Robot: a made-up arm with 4 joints.
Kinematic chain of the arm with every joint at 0, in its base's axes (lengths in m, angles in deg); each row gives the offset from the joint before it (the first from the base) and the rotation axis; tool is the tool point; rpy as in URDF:
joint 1: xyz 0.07 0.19 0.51 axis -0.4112 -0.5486 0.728
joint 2: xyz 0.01 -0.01 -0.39 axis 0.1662 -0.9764 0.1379
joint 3: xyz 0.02 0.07 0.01 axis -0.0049 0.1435 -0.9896
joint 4: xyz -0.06 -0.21 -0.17 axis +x
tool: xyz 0.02 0.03 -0.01 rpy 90 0 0
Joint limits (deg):
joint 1: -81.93..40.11
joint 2: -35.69..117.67
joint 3: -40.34..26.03
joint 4: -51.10..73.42
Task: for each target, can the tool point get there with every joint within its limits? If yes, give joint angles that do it. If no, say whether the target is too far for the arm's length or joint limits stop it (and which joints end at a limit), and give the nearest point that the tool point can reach.
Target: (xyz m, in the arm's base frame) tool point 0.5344 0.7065 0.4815
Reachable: no: joint limits stop it (at a limit: joint 1, joint 3, joint 4) | nearest point 0.4045 0.2178 0.3398 | short by 0.525 m
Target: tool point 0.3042 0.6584 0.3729
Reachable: no: joint limits stop it (at a limit: joint 1, joint 3) | nearest point 0.3680 0.2151 0.3618 | short by 0.448 m
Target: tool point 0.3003 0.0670 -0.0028
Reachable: yes | joints 24.59 44.72 18.70 16.96
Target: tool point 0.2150 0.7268 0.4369
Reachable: no: joint limits stop it (at a limit: joint 1, joint 2, joint 3) | nearest point -0.1775 0.5788 0.3716 | short by 0.425 m
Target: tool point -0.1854 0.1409 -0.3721
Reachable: no: too far | nearest point -0.0826 0.1772 -0.0926 | short by 0.300 m
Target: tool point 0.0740 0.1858 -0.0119
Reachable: yes | joints -36.25 46.74 -24.76 -22.63
